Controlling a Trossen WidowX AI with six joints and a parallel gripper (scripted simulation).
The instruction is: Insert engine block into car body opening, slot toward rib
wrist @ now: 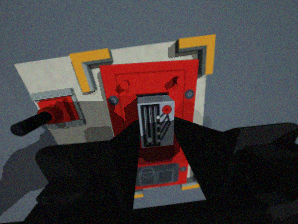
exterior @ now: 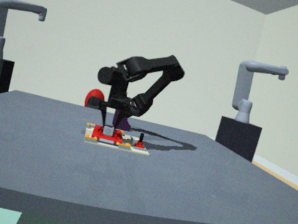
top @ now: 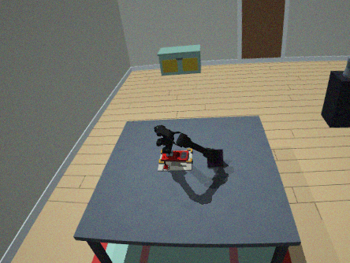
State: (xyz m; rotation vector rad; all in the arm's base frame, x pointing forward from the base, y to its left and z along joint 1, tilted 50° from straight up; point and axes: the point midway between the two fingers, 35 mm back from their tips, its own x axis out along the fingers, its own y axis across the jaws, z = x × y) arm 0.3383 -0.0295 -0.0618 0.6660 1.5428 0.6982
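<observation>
Right now my gripper tip is 1 cm above the grey engine block.
</observation>
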